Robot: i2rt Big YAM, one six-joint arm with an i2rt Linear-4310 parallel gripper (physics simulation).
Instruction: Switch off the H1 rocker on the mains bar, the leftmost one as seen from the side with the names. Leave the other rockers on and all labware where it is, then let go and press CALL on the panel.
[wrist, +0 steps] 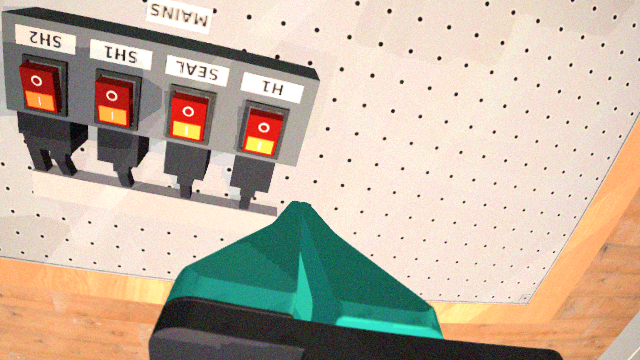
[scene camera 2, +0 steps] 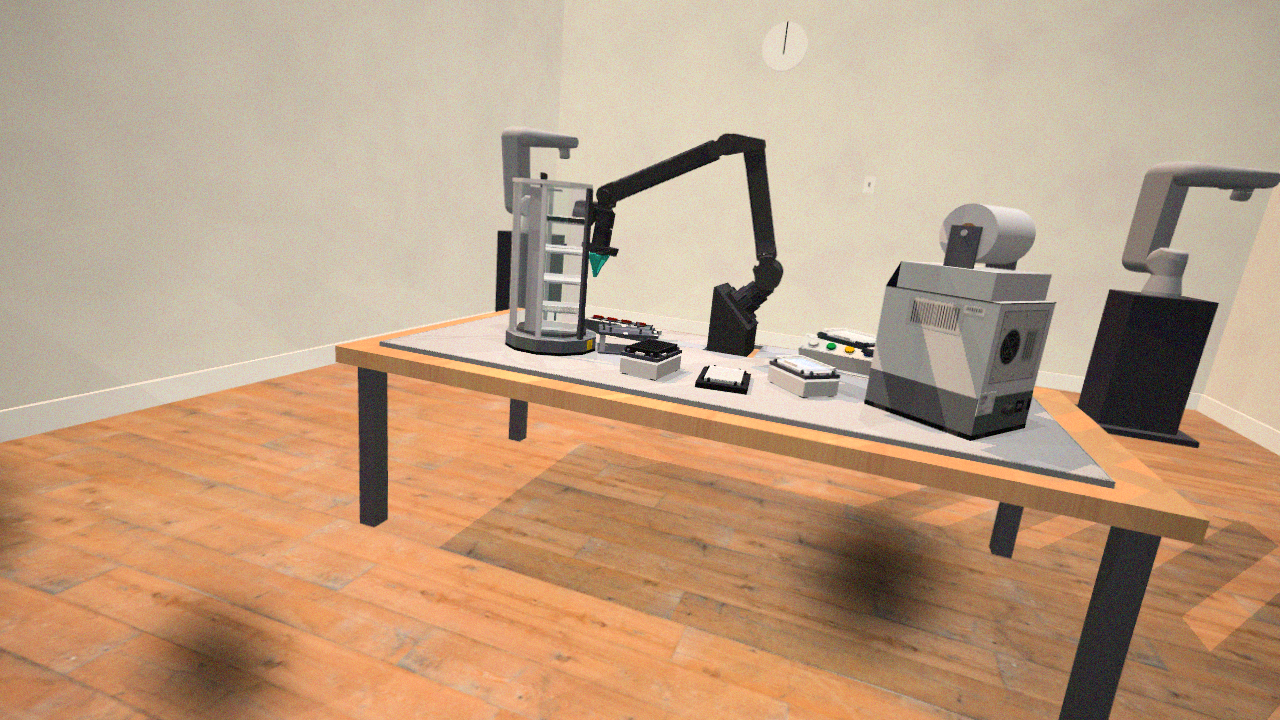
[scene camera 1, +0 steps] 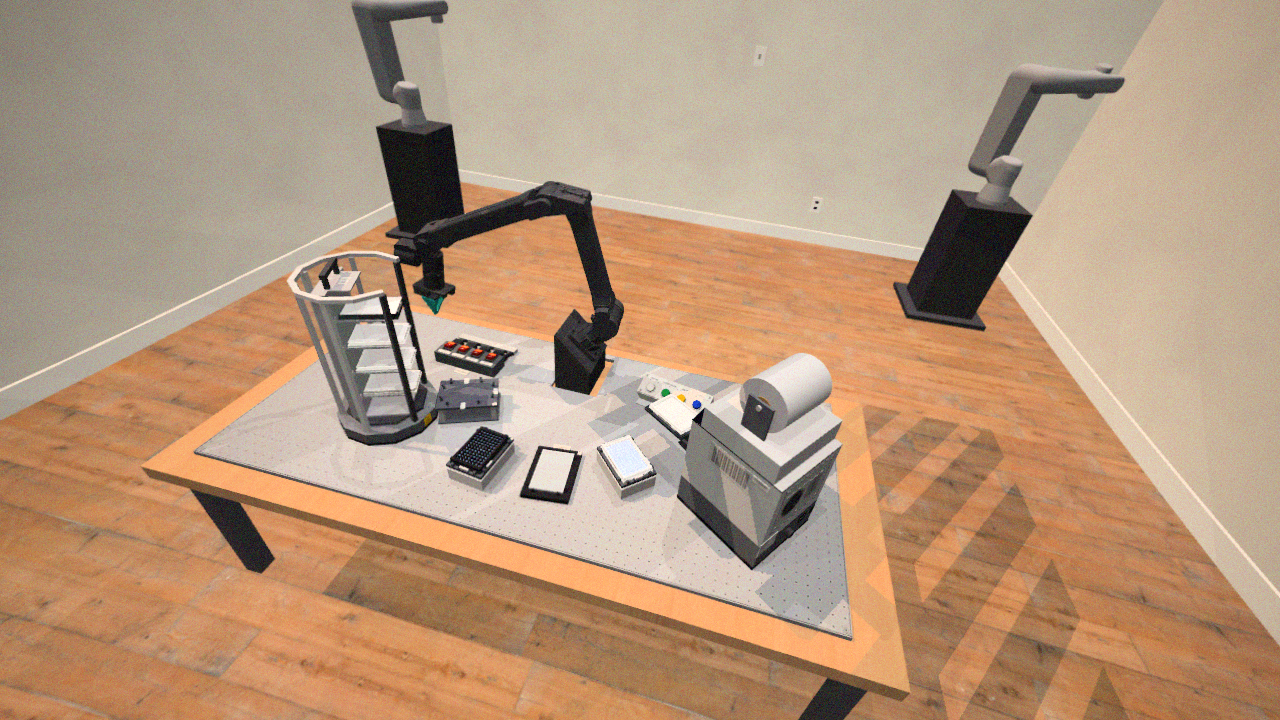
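Seen in the pictures: gripper, fingertip midpoint: [wrist: 297, 216] [scene camera 2: 594, 277] [scene camera 1: 436, 313]; arm's base at its link origin: [scene camera 2: 738, 306] [scene camera 1: 583, 341].
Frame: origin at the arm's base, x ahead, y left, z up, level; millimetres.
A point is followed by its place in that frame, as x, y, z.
The dark grey mains bar [scene camera 1: 459, 358] @(93, -379, -93) [wrist: 154, 109] @(52, -361, -92) lies at the back left. In the wrist view its names are upside down. The H1 rocker [scene camera 1: 449, 344] @(51, -435, -80) [wrist: 263, 131] @(50, -437, -81) is at the right end there, with SEAL [wrist: 189, 116] @(54, -387, -82), SH1 [wrist: 114, 101] @(58, -338, -82) and SH2 [wrist: 40, 86] @(63, -289, -81) beside it. All four tilt alike and show a lit orange or yellow I half. My gripper [scene camera 1: 435, 310] @(66, -450, 41) [scene camera 2: 597, 274] @(66, -450, 41) [wrist: 297, 216] @(66, -450, 41) is shut and empty, teal fingertips together, above the bar's H1 end and apart from it. The panel [scene camera 1: 673, 387] @(66, 303, -57) [scene camera 2: 836, 359] @(104, 303, -98) has white, green, yellow and blue buttons; CALL is not legible.
A tall glass-sided plate carousel [scene camera 1: 386, 424] @(433, -394, -68) [scene camera 2: 546, 341] @(451, -415, -95) stands close to my gripper. A grey block [scene camera 1: 469, 411] @(273, -256, -127) lies before the bar. A dark plate on a stand [scene camera 1: 480, 452] @(456, -123, -65), two pale plates [scene camera 1: 551, 471] @(429, 52, -110) [scene camera 1: 626, 459] @(374, 233, -65) and a large grey machine [scene camera 1: 750, 483] @(511, 518, 102) [scene camera 2: 939, 358] @(494, 497, 13) stand further right.
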